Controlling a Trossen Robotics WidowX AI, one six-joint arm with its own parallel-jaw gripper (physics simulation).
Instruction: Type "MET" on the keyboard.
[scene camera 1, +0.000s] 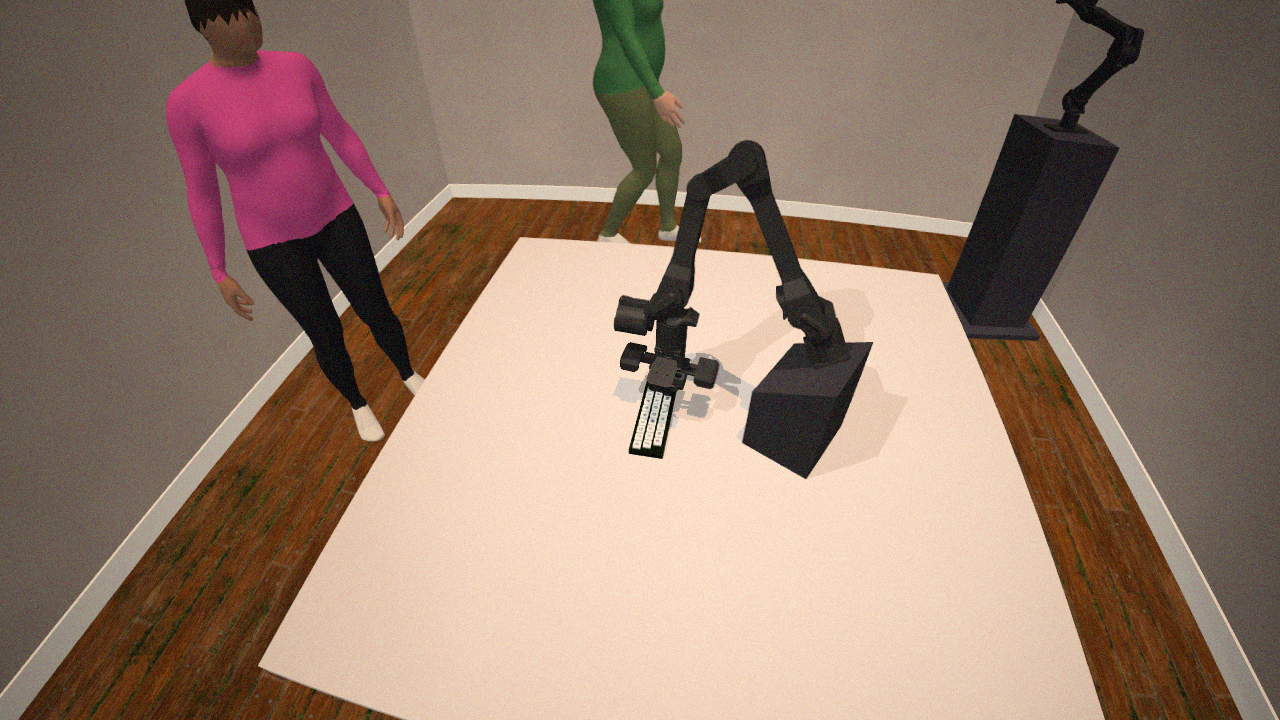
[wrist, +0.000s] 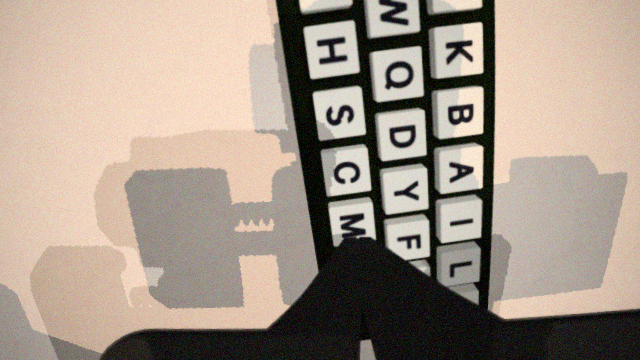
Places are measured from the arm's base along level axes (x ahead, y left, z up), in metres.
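Where they show: gripper, fingertip midpoint: (wrist: 356, 250); arm's base, link origin: (scene camera 1: 830, 356).
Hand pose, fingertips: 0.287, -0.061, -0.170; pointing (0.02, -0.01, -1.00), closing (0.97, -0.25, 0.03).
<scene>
Each offset is from my fingertips to the top centre of the thing, as dx, dy, dz. Level surfaces: height alone.
The keyboard @[+0.026, +0.043, -0.009] (scene camera 1: 651, 422) (wrist: 300, 92) is a narrow black board with white lettered keys in three columns, lying on the white surface. My gripper (scene camera 1: 663, 386) (wrist: 356, 250) is shut and empty, pointing down over the keyboard's far end in the scene view. In the wrist view its dark tip overlaps the lower edge of the M key @[+0.001, +0.004, -0.009] (wrist: 351, 218); whether it touches or presses the key is unclear. The F key @[+0.018, -0.008, -0.009] (wrist: 409, 241) and L key @[+0.035, -0.025, -0.009] (wrist: 458, 265) are to the right of the tip. The fingers hide keys below them. No E or T letter is readable.
The arm's dark base block (scene camera 1: 796, 411) stands right of the keyboard on the white surface @[dz -0.027] (scene camera 1: 626, 573). A person in pink (scene camera 1: 268, 143) stands at the left and one in green (scene camera 1: 631, 53) behind. A dark pedestal (scene camera 1: 1029, 223) with another arm stands at the back right.
</scene>
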